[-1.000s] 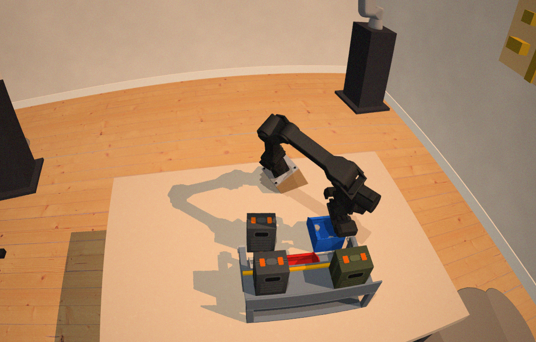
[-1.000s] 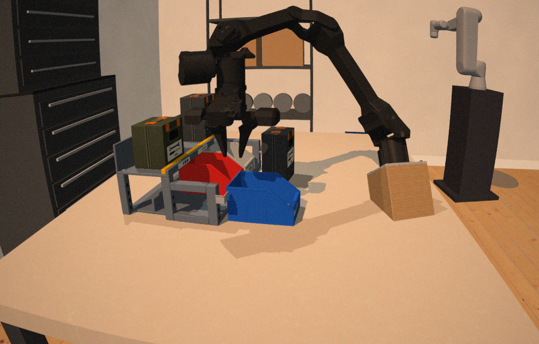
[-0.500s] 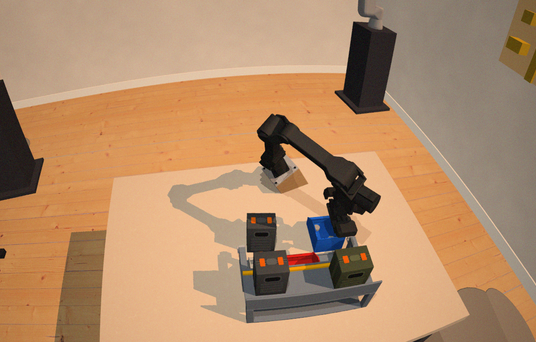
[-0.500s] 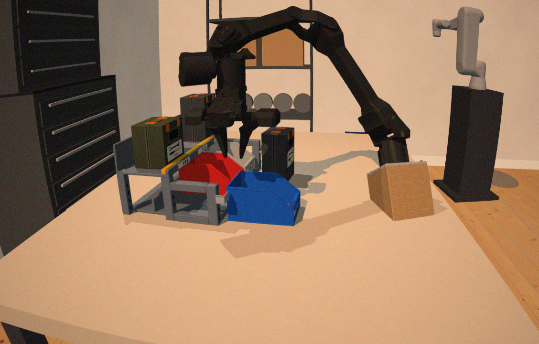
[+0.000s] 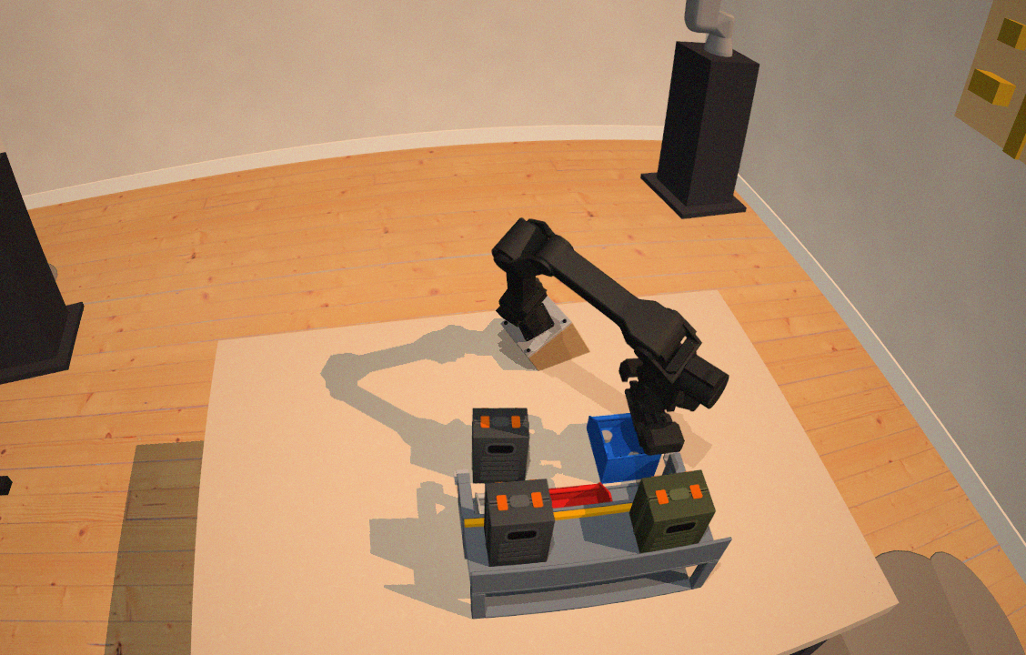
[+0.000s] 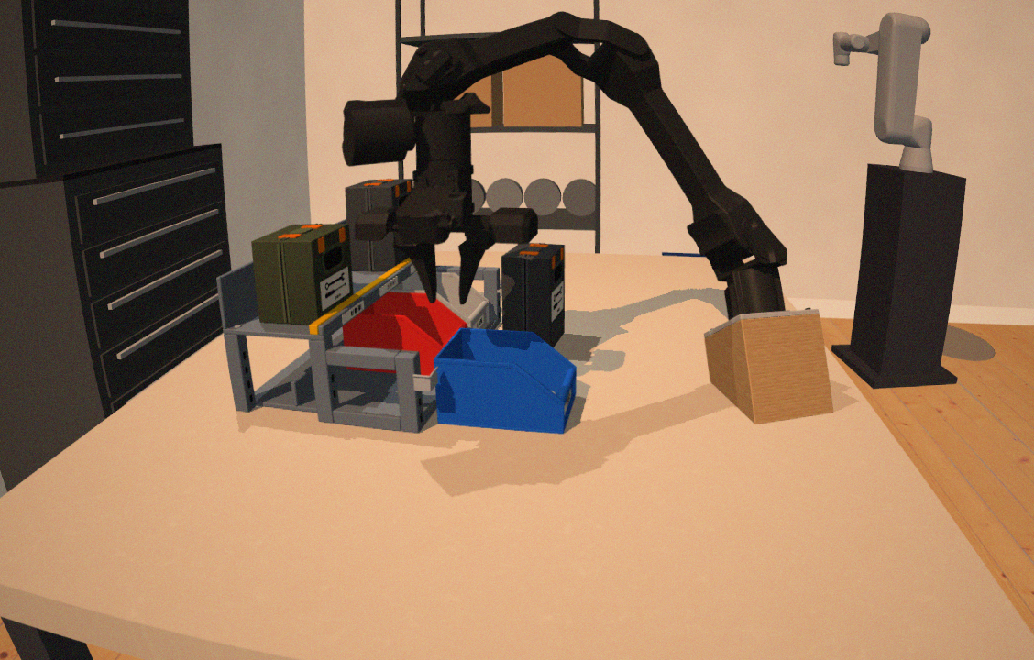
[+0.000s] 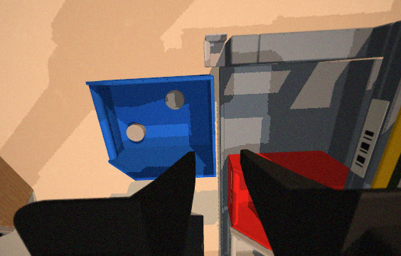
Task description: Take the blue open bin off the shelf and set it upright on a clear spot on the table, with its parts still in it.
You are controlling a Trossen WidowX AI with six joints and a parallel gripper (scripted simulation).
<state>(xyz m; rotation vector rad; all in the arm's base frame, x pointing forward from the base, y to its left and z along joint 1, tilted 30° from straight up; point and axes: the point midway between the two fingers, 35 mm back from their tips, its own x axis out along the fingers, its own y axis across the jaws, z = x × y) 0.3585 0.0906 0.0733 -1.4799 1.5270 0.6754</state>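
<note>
The blue open bin is 12 cm below my hand, 6 cm behind it and 1 cm to the left of it. Also, from my hand: red bin (13 cm to the right, 11 cm below, 7 cm ahead); then yellow rail (14 cm to the right, 10 cm ahead, 5 cm below); then green case (17 cm ahead, 4 cm to the right).
</note>
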